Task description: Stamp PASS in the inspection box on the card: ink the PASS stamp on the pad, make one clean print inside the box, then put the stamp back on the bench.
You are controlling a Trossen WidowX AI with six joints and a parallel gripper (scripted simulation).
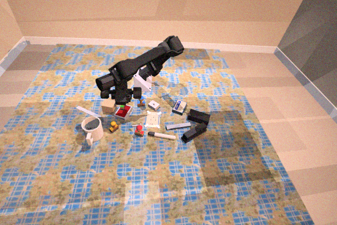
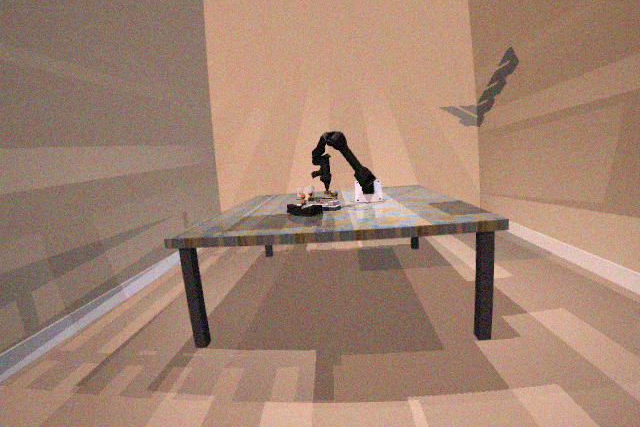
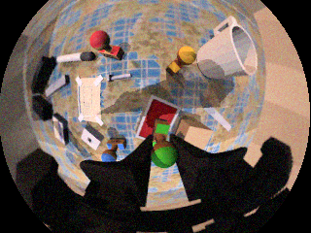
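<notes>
The red ink pad lies 6 cm below my gripper tip. Also, from my gripper tip: yellow-knobbed stamp 11 cm ahead, 3 cm to the right, 4 cm below; green-knobbed stamp right at my gripper tip; wooden block 2 cm behind, 8 cm to the right, 4 cm below.
</notes>
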